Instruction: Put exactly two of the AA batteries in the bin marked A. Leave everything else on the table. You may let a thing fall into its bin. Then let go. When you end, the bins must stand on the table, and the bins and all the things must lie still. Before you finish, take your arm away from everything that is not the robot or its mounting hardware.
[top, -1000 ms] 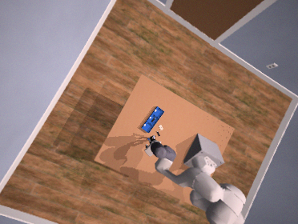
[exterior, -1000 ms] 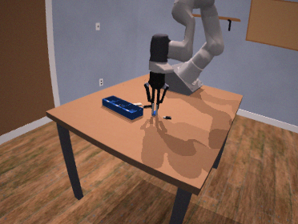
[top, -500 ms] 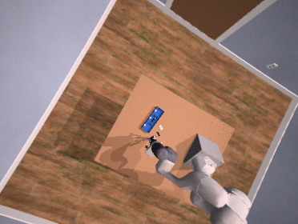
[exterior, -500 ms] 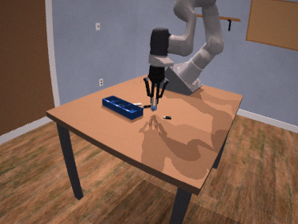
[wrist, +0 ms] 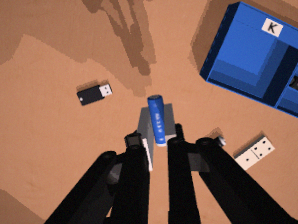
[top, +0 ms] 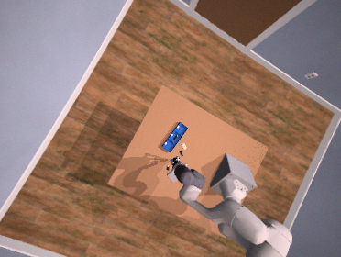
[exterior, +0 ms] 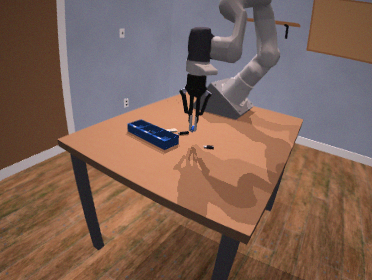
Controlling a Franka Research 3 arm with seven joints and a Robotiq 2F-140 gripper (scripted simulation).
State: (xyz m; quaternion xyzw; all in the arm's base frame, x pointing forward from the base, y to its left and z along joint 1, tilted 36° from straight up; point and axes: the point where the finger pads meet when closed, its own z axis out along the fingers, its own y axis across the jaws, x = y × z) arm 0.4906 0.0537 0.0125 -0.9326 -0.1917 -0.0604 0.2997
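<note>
My hand is 30 mm above the blue AA battery. The rest, counted from my hand: white domino (150 mm to the right, 90 mm below, 40 mm behind); then blue bin (170 mm to the right, 80 mm below, 70 mm ahead); then dark AA battery (90 mm below, 80 mm to the right, 50 mm behind).
</note>
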